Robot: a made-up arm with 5 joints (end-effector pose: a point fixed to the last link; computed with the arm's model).
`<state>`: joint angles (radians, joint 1 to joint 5).
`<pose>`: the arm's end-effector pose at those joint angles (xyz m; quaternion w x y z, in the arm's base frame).
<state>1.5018 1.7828 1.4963 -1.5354 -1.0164</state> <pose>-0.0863 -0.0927 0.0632 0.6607 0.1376 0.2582 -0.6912</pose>
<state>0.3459 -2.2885 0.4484 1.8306 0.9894</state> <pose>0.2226 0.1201 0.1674 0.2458 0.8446 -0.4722 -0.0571</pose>
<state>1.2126 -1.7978 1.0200 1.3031 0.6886</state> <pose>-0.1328 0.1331 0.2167 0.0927 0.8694 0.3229 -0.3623</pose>
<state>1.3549 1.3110 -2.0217 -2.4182 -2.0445</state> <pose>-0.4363 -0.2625 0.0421 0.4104 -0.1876 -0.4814 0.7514</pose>
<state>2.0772 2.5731 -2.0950 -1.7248 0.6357</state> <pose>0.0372 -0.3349 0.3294 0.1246 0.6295 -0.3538 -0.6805</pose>
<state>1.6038 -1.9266 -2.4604 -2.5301 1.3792</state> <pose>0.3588 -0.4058 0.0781 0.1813 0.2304 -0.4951 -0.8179</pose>
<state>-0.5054 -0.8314 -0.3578 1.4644 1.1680</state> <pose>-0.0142 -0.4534 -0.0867 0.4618 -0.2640 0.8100 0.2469</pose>
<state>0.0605 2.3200 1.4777 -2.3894 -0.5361</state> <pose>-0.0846 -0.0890 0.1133 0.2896 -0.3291 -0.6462 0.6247</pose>
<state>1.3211 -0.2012 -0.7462 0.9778 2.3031</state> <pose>0.3075 -0.0040 -0.3839 0.1439 0.8213 -0.5156 -0.1973</pose>
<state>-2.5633 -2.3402 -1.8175 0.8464 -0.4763</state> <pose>0.1755 0.3786 0.5955 0.2592 -0.2150 -0.5979 0.7274</pose>
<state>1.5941 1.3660 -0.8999 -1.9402 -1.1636</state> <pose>-0.3751 -0.1626 0.0248 0.8845 -0.2866 0.0066 0.3682</pose>
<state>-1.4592 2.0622 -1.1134 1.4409 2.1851</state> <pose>0.6025 0.0968 0.2196 0.8156 -0.2344 0.0733 0.5240</pose>
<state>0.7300 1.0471 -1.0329 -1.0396 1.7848</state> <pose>-0.2750 0.0643 -0.1828 0.0180 -0.1344 0.9901 0.0370</pose>
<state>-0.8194 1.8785 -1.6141 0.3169 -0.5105</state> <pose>0.1883 0.5593 -0.0316 0.5378 0.7942 -0.0793 0.2714</pose>
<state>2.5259 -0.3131 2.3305 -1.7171 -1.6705</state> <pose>0.1939 -0.1212 0.0168 0.5159 0.7519 0.0597 -0.4061</pose>
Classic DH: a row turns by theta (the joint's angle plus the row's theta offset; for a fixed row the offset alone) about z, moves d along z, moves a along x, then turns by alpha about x. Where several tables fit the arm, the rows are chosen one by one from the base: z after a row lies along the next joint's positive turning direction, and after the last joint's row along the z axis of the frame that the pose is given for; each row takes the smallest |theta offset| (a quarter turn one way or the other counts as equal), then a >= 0, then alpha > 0; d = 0 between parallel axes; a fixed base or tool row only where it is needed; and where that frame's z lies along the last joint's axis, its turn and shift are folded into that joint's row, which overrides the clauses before.
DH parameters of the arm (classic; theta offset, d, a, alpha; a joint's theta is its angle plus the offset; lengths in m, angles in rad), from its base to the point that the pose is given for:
joint 1: 1.5708 0.06 0 1.5708
joint 2: -1.5708 -0.19 0.2 1.5708
joint 3: 1.5708 0.07 0.29 -1.5708
joint 4: 0 -0.06 -0.06 -1.5708
joint 5: 0 -0.16 -0.02 1.5708
tool (fixed): 0 -0.01 0 0

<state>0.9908 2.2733 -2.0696 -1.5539 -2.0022</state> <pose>-0.3675 -0.1380 0.2167 0.6906 0.4677 -0.0600 0.5483</pose>
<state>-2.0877 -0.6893 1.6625 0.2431 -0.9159</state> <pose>-0.0558 0.1844 0.2691 0.4934 -0.8105 -0.3156 0.0040</pose>
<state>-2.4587 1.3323 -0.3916 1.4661 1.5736</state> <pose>0.0678 -0.4052 -0.1877 0.9573 0.1216 0.0839 -0.2484</pose>
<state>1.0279 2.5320 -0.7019 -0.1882 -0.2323</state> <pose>-0.3838 0.1179 0.2463 0.1919 0.7197 0.5781 0.3332</pose>
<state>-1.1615 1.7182 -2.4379 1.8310 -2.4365</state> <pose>0.1817 0.7097 0.0601 0.2086 -0.9173 0.0544 0.3347</pose>
